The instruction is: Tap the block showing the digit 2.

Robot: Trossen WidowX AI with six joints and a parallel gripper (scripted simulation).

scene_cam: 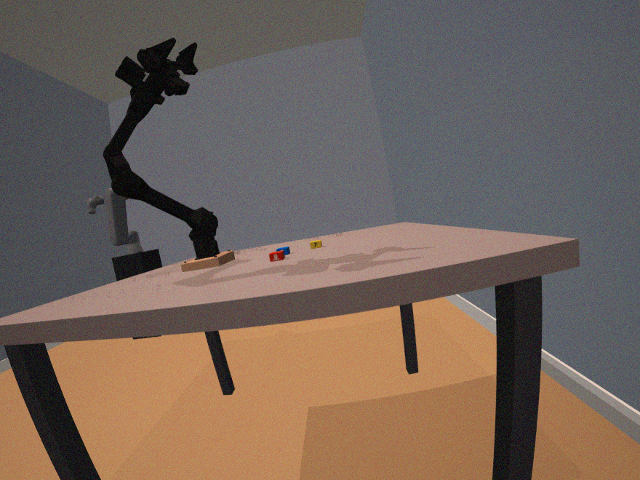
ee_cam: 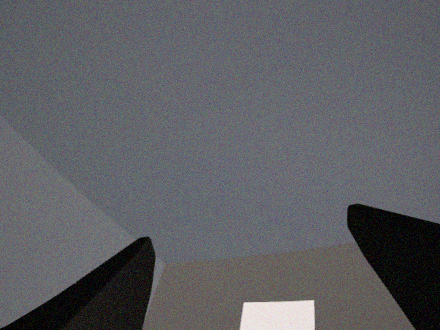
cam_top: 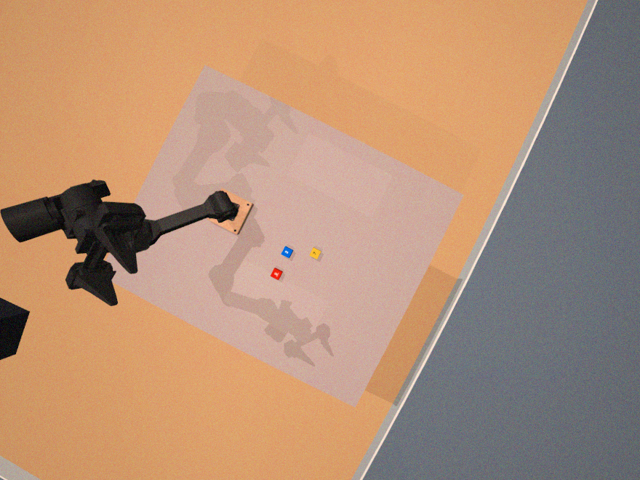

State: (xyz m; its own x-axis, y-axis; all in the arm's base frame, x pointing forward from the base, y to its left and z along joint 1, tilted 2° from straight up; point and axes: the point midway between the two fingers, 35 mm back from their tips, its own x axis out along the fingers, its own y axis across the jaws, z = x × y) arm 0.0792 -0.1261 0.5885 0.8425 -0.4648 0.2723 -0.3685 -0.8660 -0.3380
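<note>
Right now my gripper tip is 160 mm short of the blue block, 100 mm to the right of it and 610 mm above it. From my gripper tip the other things lie so: yellow block (250 mm ahead, 130 mm to the left, 610 mm below); red block (150 mm ahead, 10 mm to the left, 610 mm below).
</note>
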